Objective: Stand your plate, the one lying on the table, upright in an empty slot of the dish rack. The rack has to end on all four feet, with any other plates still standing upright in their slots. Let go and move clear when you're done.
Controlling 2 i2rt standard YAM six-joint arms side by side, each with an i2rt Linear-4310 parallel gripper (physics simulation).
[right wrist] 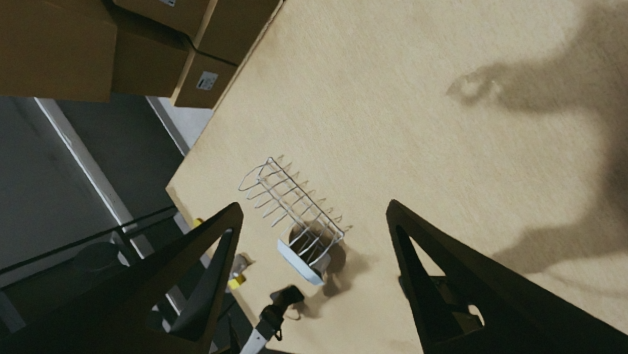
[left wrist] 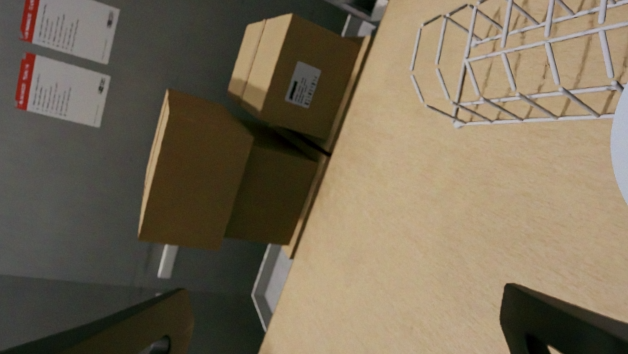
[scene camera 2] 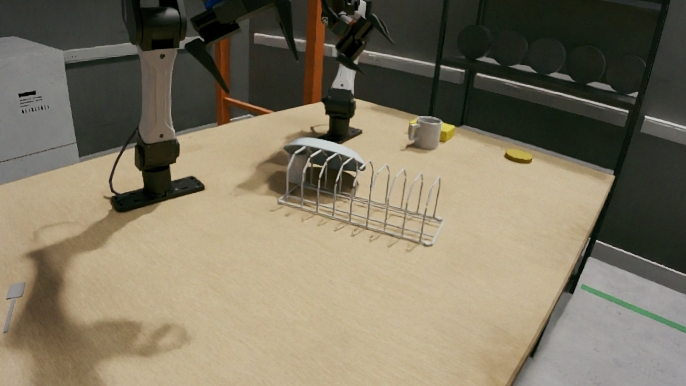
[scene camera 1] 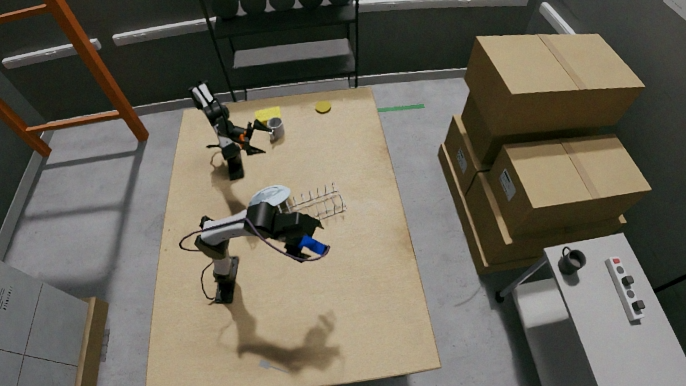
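Where they show: left gripper, fingertip midpoint: (left wrist: 341, 305) (scene camera 2: 379, 59) (scene camera 1: 268, 141); right gripper, fingertip midpoint: (right wrist: 313, 207) (scene camera 2: 263, 77); left arm's base, link origin: (right wrist: 286, 295) (scene camera 2: 338, 137) (scene camera 1: 235, 163); right arm's base, link origin: (right wrist: 445, 288) (scene camera 2: 159, 195) (scene camera 1: 227, 279).
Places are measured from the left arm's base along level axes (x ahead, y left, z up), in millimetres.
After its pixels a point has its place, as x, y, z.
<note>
The pale blue plate (scene camera 1: 272, 194) {157, -302, 93} (scene camera 2: 325, 147) {179, -361, 114} (left wrist: 621, 150) {227, -281, 74} (right wrist: 300, 263) {155, -365, 117} is tilted, raised off the table, with its edge over the tops of the wires at one end of the wire dish rack (scene camera 1: 345, 207) {450, -413, 8} (scene camera 2: 429, 243) {454, -416, 6} (left wrist: 457, 124) {436, -306, 6} (right wrist: 270, 160) {446, -413, 6}. A pale upright cylinder (scene camera 2: 298, 167) {100, -347, 41} (right wrist: 322, 263) {92, -351, 43} is under it. The rack looks level on the table; the slots at its other end hold no plate. My right gripper (scene camera 2: 262, 75) {278, -682, 323} (right wrist: 313, 207) {278, -682, 323} is open and empty, high above the table, apart from rack and plate. My left gripper (scene camera 1: 267, 140) {200, -181, 287} (scene camera 2: 379, 58) {200, -181, 287} (left wrist: 341, 305) {200, -181, 287} is open and empty, raised near its base.
A grey mug (scene camera 1: 276, 129) {240, 92, 69} (scene camera 2: 427, 132) {251, 93, 54} stands beside a yellow block (scene camera 1: 265, 115) {200, 244, 37} (scene camera 2: 447, 132) {280, 210, 34} near the left gripper. A yellow disc (scene camera 1: 323, 107) {515, 227, 15} (scene camera 2: 518, 156) {517, 213, 15} lies near the table edge. A small grey spatula (scene camera 1: 265, 365) {-16, -961, 2} (scene camera 2: 16, 290) {-17, -956, 2} lies at the opposite end. My right arm partly covers the plate in scene camera 1.
</note>
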